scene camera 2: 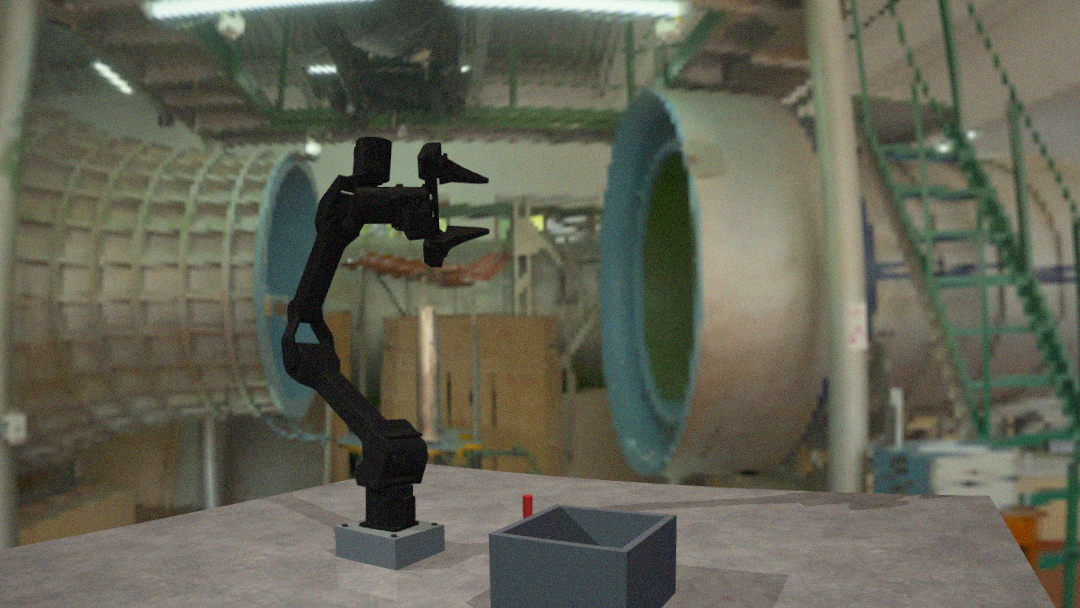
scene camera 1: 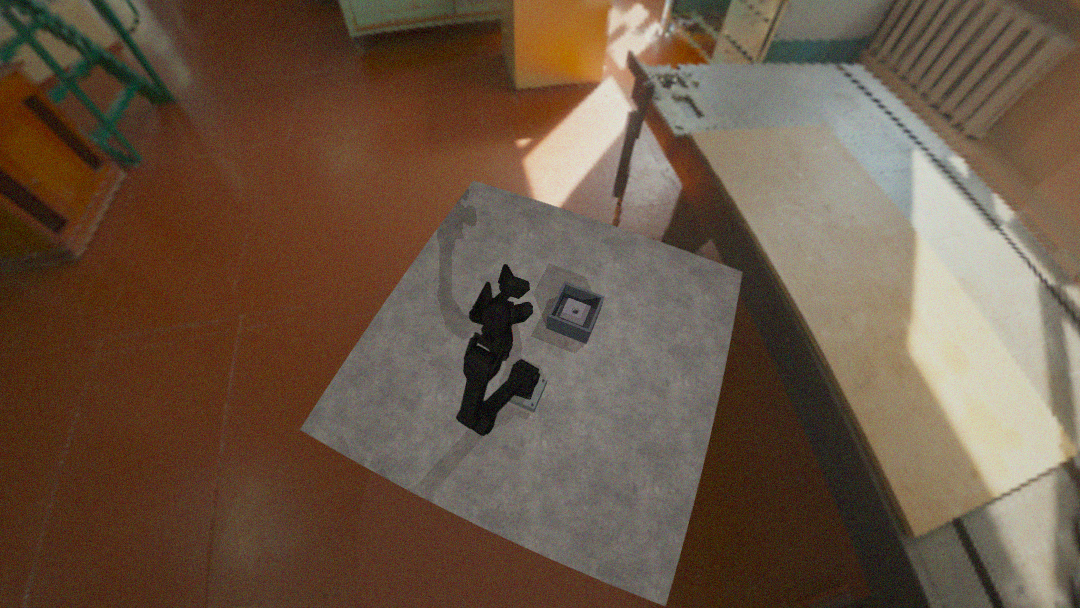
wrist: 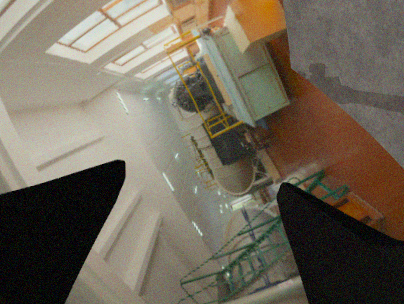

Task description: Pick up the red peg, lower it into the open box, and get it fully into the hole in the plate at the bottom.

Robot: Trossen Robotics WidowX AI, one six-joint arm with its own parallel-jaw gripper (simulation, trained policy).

Labels:
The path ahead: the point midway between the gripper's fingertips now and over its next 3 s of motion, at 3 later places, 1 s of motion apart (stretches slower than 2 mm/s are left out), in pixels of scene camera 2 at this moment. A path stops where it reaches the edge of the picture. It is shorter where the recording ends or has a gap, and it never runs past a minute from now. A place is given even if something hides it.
The gripper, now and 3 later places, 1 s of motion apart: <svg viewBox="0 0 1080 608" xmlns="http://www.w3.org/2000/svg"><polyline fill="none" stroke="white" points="488,206 549,363 536,495 534,529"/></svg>

